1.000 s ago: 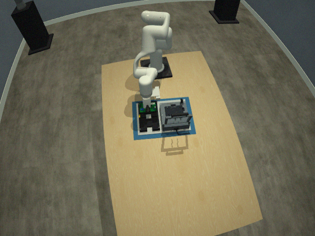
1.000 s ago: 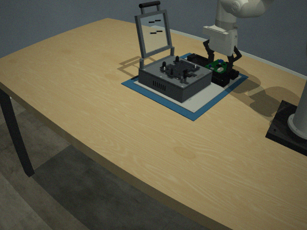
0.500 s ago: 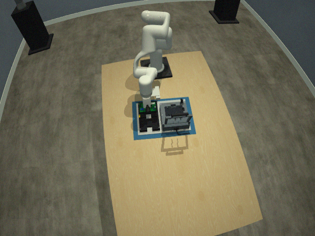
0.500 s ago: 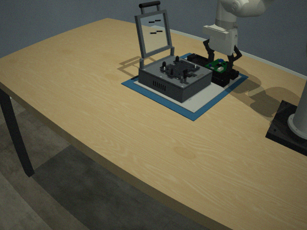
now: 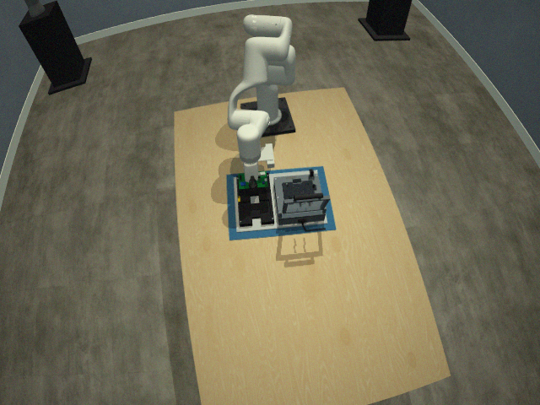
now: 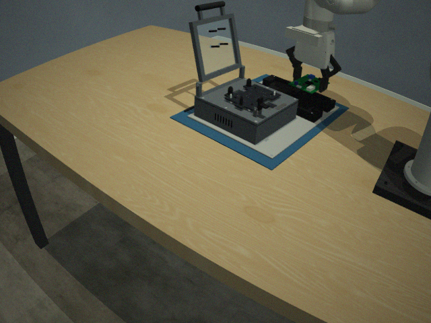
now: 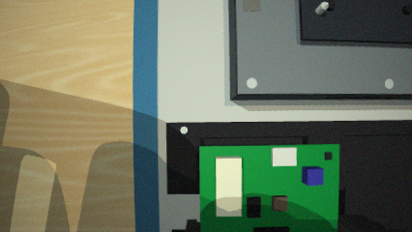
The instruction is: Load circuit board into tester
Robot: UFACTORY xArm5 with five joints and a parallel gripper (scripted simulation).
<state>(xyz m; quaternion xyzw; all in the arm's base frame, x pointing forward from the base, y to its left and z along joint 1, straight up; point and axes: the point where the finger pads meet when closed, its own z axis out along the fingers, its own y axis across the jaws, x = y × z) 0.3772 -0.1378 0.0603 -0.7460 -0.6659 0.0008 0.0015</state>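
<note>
Right now the black nest is 170 mm to the left of my hand, 90 mm ahead of it and 10 mm below it. Round my hand: green circuit board right at my hand; clear lid 200 mm ahead, 150 mm to the left, 100 mm above.
</note>
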